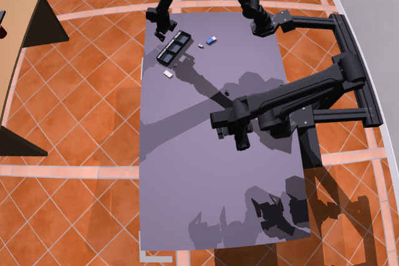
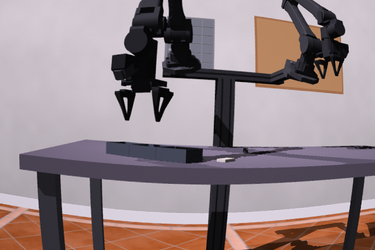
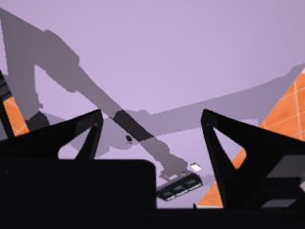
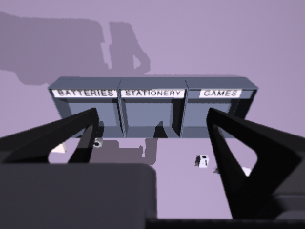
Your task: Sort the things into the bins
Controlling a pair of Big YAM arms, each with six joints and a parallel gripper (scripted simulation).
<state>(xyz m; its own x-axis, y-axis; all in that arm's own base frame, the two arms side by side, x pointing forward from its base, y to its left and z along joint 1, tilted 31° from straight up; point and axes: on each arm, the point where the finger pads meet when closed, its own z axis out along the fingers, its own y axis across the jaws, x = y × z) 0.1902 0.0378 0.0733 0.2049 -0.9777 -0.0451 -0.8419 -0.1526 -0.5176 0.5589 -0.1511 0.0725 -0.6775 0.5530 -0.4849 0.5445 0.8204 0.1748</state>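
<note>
My right gripper is now 21 cm to the right of the white card, 10 cm above it and 1 cm past it. The rest, counted from my right hand: bin row: 9 cm below, 4 cm behind, 2 cm to the left.
</note>
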